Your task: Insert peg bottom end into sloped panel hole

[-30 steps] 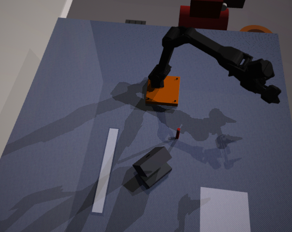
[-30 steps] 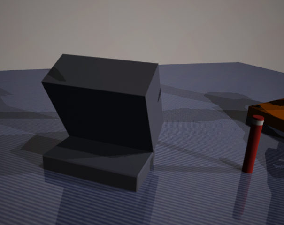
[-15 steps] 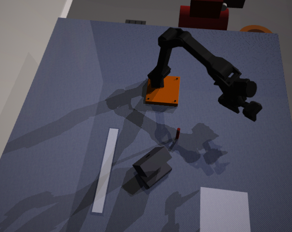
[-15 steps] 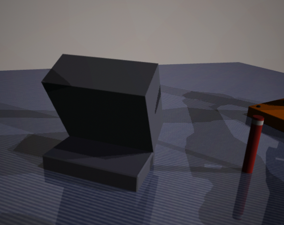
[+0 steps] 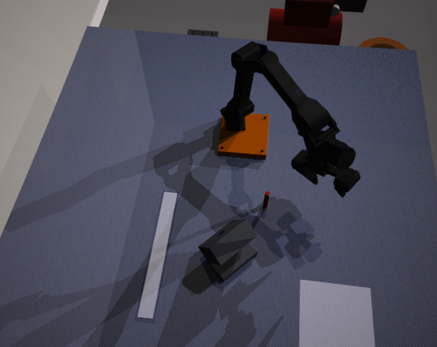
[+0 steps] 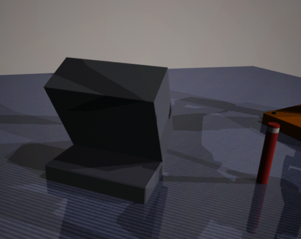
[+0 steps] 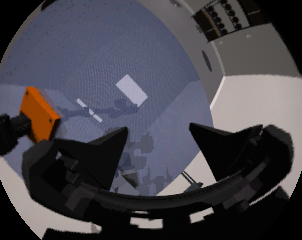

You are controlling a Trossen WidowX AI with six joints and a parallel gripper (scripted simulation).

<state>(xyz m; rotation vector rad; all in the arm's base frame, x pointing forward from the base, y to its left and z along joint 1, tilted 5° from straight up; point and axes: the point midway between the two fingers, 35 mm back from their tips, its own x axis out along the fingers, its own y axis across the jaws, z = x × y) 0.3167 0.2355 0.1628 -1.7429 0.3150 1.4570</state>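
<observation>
Now: gripper tip 3 cm past the red peg, 16 cm to the left of it and 9 cm above it. Round my gripper tip: dark grey panel (12 cm ahead, 29 cm to the right, 6 cm below).
</observation>
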